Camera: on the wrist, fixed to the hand. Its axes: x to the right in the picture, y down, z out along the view.
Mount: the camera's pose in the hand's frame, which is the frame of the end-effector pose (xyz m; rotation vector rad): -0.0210 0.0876 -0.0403 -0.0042 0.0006 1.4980
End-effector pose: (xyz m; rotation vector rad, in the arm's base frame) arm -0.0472 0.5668 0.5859 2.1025 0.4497 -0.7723
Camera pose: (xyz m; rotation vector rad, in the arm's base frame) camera 0.0005 0.5466 0.6699 1.7641 -1.0527 0.1401
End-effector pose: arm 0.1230 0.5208 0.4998 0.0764 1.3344 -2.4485
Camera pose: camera 0.1667 0.5164 0.4114 0.7533 0.7265 -1.1349
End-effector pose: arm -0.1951 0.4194 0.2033 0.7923 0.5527 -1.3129
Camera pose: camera -0.1103 0.4693 0.2110 0.8808 -0.1217 0.0792
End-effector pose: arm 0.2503 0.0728 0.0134 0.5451 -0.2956 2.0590
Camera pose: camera 0.1743 0.0285 -0.0313 -0.2202 0.6673 -2.5947
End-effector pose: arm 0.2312 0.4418 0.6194 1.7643 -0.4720 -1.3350
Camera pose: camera 0.2770 0.4234 0.7049 0.8713 -1.3884 -0.2280
